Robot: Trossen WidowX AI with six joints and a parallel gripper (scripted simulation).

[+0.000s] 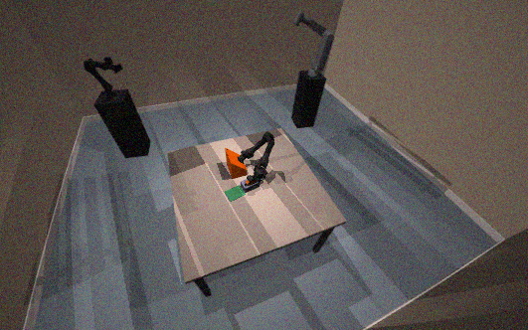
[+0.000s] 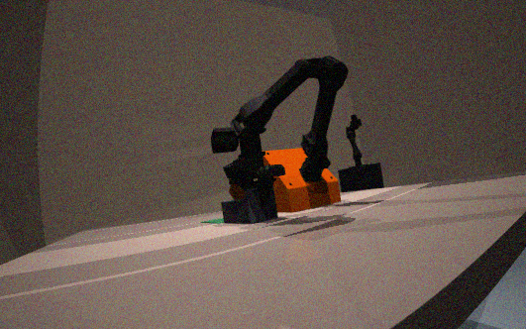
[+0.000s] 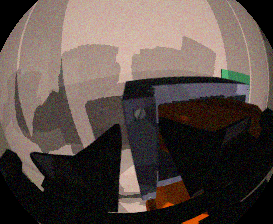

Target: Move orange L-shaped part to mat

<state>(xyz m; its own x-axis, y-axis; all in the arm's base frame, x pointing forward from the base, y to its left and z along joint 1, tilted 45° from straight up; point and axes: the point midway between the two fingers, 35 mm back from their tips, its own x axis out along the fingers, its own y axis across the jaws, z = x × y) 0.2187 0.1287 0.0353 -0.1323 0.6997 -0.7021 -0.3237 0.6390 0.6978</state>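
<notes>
Right now the orange L-shaped part is 5 cm to the right of my gripper tip, 1 cm ahead of it and 1 cm above it. The rest, counted from my gripper tip: green mat: 21 cm to the right, 6 cm ahead, 5 cm below.
</notes>
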